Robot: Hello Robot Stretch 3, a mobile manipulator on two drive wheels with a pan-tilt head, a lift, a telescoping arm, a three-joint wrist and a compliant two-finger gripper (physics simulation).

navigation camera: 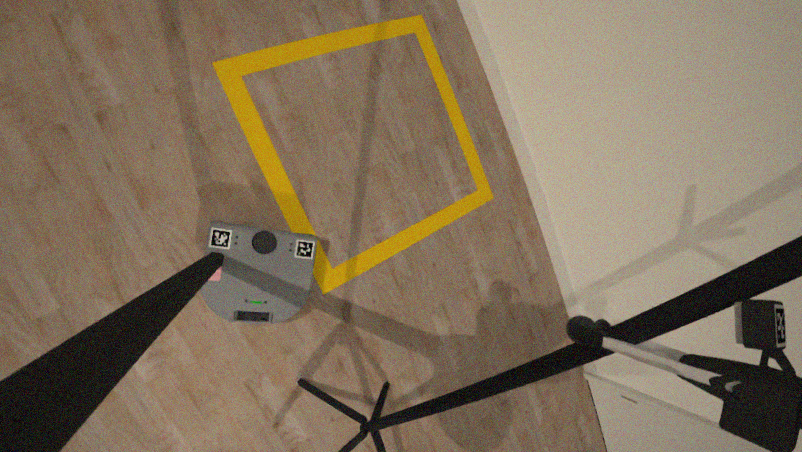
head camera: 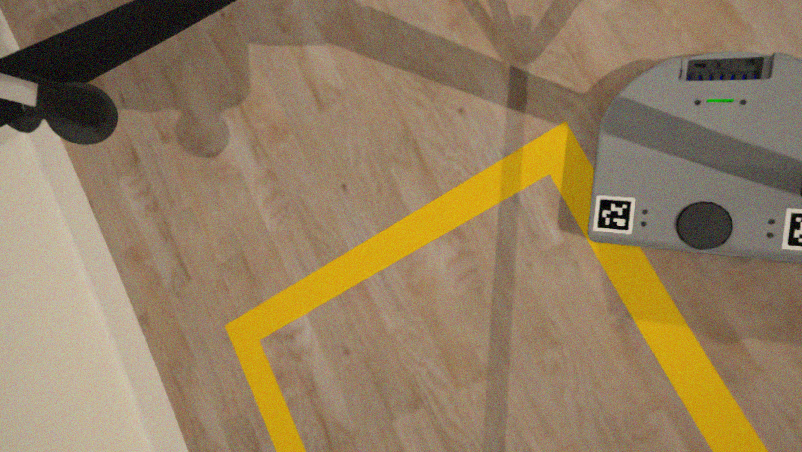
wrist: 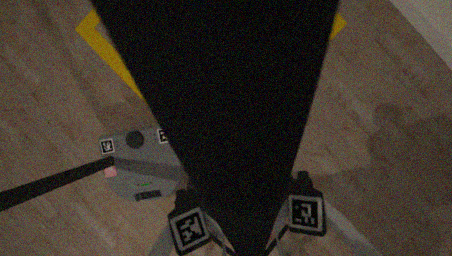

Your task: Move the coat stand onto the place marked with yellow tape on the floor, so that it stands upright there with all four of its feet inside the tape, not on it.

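Seen in the pictures: gripper, fingertip midpoint: (navigation camera: pixel 580 328) (head camera: pixel 79 112); robot's base, link origin: (navigation camera: pixel 263 241) (head camera: pixel 700 223) (wrist: pixel 148 137).
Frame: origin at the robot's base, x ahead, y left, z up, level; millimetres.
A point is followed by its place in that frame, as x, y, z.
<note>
The coat stand (head camera: pixel 123 36) {-88, -401, 938} (navigation camera: pixel 477 389) {-199, -392, 780} (wrist: pixel 225 75) is black. In the navigation camera its feet hub is at the bottom centre, short of the tape's near corner, and its pole leans to the upper right. Its feet's shadow lies apart from them, so they appear off the floor. My gripper (head camera: pixel 47 112) {-32, -417, 955} (navigation camera: pixel 594 329) {-32, -417, 955} (wrist: pixel 239 186) {-32, -417, 955} is shut on the pole; the wrist view shows the pole between its fingers. The yellow tape (head camera: pixel 393 245) {108, -598, 1} (navigation camera: pixel 409 235) {105, -591, 1} (wrist: pixel 107 52) {447, 128, 1} marks a four-sided outline. The pole hides much of it in the wrist view, and the lowest feet are partly cut off in the navigation camera.
My grey base (head camera: pixel 662 168) {-82, -67, 160} (navigation camera: pixel 263 280) {-118, -15, 160} (wrist: pixel 145 170) {-131, -16, 160} overlaps the tape's near corner and side. My black mast (navigation camera: pixel 123 336) {-50, 118, 947} rises at the lower left in the navigation camera. A cream wall (head camera: pixel 61 280) {279, -1406, 153} (navigation camera: pixel 645 112) {652, -1151, 660} runs along the side beyond the tape, close to my gripper.
</note>
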